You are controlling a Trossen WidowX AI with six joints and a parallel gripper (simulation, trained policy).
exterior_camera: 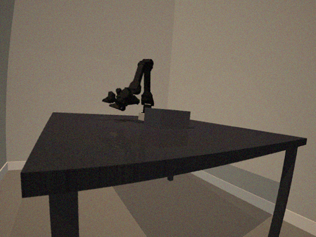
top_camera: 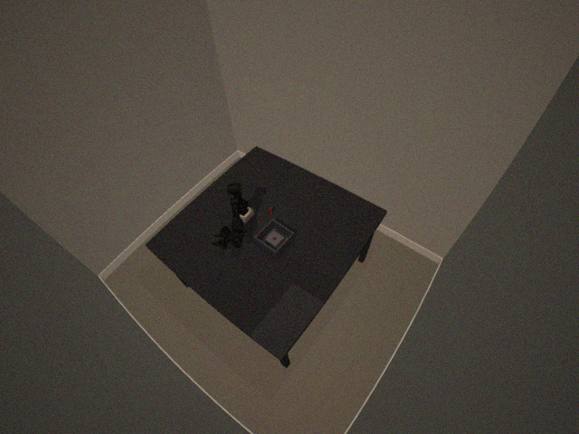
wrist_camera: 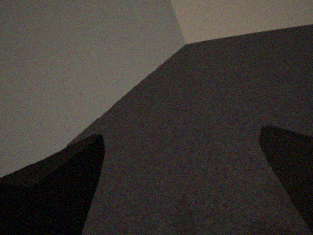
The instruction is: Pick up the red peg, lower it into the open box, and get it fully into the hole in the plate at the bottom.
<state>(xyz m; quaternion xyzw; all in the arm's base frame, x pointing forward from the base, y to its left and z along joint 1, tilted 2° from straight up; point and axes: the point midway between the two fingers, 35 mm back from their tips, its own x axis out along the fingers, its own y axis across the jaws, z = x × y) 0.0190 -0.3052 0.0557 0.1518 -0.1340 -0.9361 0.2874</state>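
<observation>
My gripper tip is now 43 cm to the right of the red peg, 18 cm short of it and 7 cm above it. Round my gripper tip: pale plate (33 cm ahead, 24 cm to the left, 6 cm below); grey box (33 cm ahead, 24 cm to the left, 8 cm below).
</observation>
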